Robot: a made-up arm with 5 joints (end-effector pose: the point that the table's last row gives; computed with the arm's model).
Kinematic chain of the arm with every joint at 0, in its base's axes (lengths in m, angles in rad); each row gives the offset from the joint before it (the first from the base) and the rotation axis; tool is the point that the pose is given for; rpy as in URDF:
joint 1: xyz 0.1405 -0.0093 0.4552 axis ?
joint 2: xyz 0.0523 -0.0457 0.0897 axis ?
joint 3: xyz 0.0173 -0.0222 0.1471 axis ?
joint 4: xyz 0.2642 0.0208 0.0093 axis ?
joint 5: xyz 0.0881 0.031 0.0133 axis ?
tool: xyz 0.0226 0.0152 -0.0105 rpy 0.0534 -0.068 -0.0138
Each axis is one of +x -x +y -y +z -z.
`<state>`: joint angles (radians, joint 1 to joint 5).
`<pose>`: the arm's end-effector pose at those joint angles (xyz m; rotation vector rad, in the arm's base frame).
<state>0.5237 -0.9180 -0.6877 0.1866 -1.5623</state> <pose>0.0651 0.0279 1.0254 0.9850 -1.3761 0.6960</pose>
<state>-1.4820 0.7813 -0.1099 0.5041 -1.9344</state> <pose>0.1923 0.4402 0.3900 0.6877 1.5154 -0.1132</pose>
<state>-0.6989 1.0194 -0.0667 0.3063 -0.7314</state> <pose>0.4424 0.2473 0.2967 0.2195 1.2665 0.0789</pose>
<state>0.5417 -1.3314 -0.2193 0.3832 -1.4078</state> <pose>0.0775 0.0248 0.9732 0.9780 -1.2710 0.3811</pose>
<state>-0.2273 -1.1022 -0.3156 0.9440 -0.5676</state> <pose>0.1913 0.0049 0.9510 0.6755 -0.4501 0.3314</pose>
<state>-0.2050 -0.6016 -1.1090 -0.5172 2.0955</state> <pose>0.0154 -0.0688 1.0206 -0.9324 -1.3809 -1.9448</pose>
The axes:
joint 1: -z
joint 2: +y
joint 3: +y
joint 4: +y
joint 5: -x

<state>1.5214 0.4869 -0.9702 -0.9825 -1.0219</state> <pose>0.1589 -0.3658 0.9101 -0.2784 -1.5815 -0.4307</pose>
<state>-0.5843 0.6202 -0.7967 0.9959 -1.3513</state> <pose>0.5630 0.2670 0.6468 1.0353 0.9546 -0.1413</pose>
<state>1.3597 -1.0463 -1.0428 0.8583 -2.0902</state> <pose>0.0847 0.1816 0.9734 0.9087 -1.5870 0.3059</pose>
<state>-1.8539 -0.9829 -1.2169 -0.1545 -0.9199</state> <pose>0.2271 -0.3122 0.9140 -2.2401 0.9698 -1.4491</pose>
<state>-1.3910 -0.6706 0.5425 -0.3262 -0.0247</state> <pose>0.2007 0.3186 0.7653 0.4289 -0.3796 1.3613</pose>
